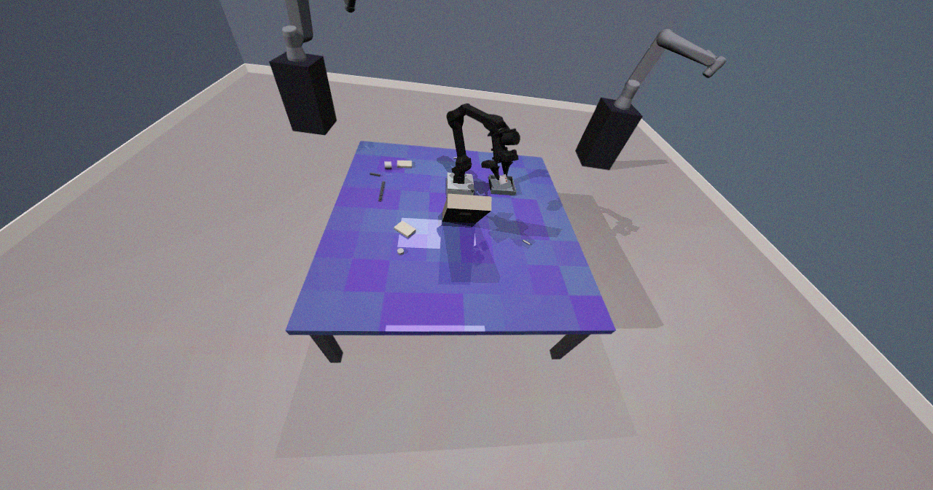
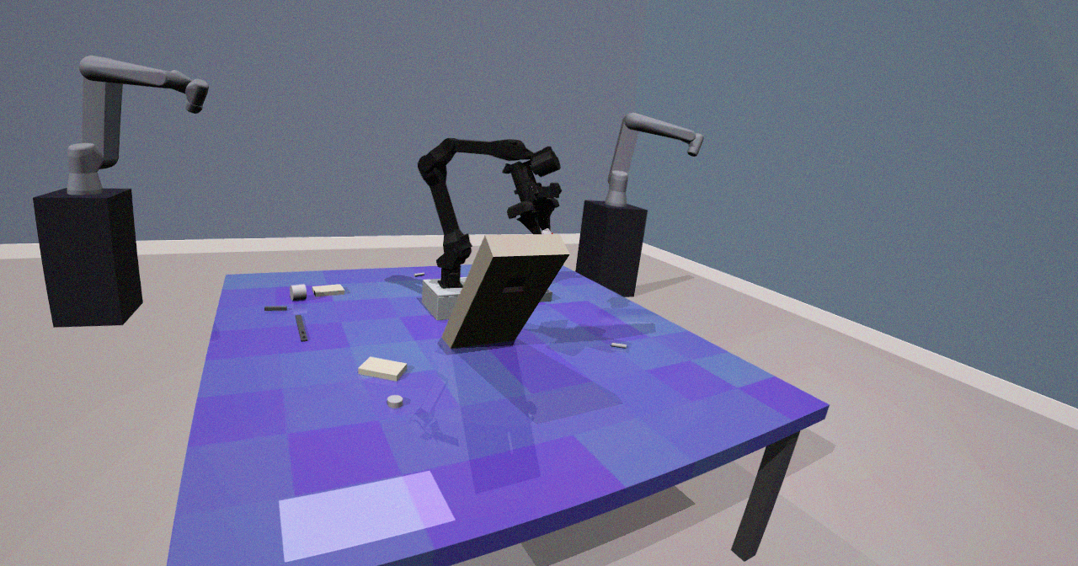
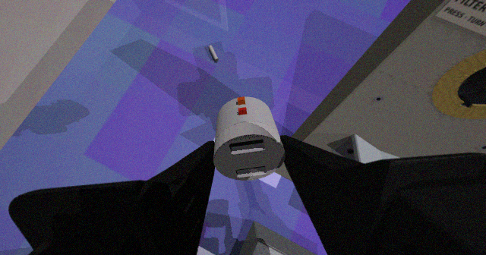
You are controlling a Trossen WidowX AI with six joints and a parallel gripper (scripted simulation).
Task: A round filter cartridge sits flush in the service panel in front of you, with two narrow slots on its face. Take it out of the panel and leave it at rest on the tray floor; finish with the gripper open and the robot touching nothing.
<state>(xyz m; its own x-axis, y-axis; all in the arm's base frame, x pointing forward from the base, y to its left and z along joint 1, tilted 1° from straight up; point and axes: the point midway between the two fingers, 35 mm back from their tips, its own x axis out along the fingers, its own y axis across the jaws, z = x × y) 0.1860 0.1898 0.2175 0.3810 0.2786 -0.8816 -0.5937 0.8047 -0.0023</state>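
The dark tray lies 29 cm behind my gripper tip, 26 cm below it and 8 cm to the left of it. The rest, counted from my gripper tip: tan service panel 17 cm to the right, 13 cm ahead, 11 cm below; then filter cartridge right at my gripper tip; then small disc 44 cm to the right, 31 cm ahead, 26 cm below.
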